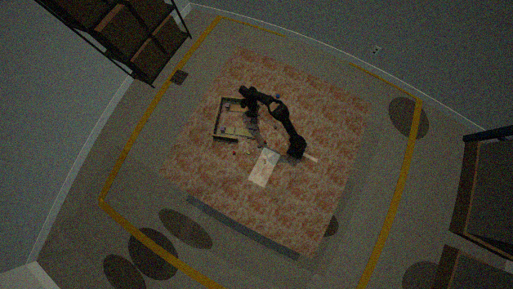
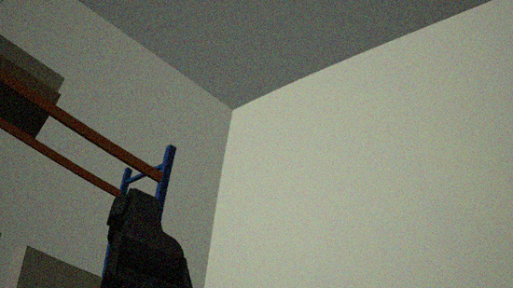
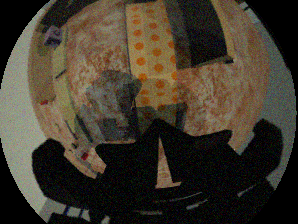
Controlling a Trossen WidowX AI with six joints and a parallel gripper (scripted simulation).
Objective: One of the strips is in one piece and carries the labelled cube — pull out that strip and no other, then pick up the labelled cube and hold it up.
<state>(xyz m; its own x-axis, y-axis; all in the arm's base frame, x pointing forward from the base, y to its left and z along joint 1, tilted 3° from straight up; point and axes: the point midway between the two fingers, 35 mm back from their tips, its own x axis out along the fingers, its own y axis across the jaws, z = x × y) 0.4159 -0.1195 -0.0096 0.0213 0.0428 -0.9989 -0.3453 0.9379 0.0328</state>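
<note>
My gripper tip is 9 cm short of the narrow orange strip and 3 cm to the right of it.
</note>
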